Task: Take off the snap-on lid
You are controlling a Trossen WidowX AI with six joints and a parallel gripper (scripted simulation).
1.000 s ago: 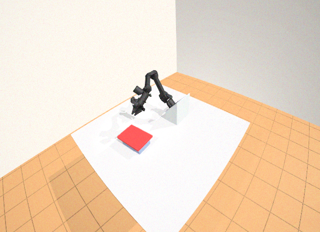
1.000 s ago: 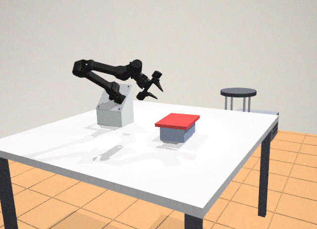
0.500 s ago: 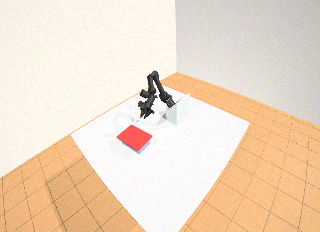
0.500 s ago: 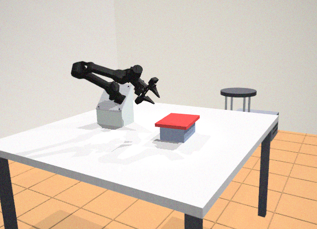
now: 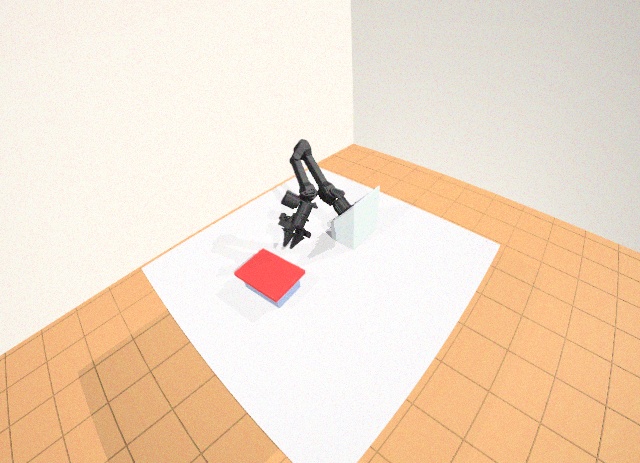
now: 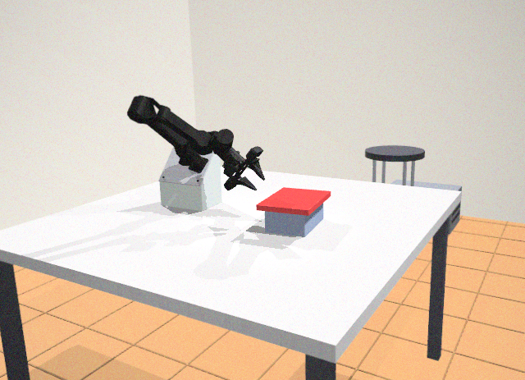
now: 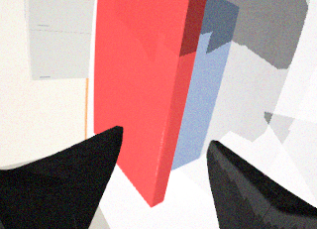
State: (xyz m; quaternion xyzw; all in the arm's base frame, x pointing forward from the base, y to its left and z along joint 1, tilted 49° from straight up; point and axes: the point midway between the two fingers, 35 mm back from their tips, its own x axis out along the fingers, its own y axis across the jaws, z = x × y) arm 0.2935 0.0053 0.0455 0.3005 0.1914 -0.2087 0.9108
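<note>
The red lid lies 12 cm ahead of my gripper tip, 3 cm to the left of it and 4 cm below it. Round my gripper tip: pale blue storage box: 12 cm ahead, 3 cm to the left, 8 cm below.
</note>
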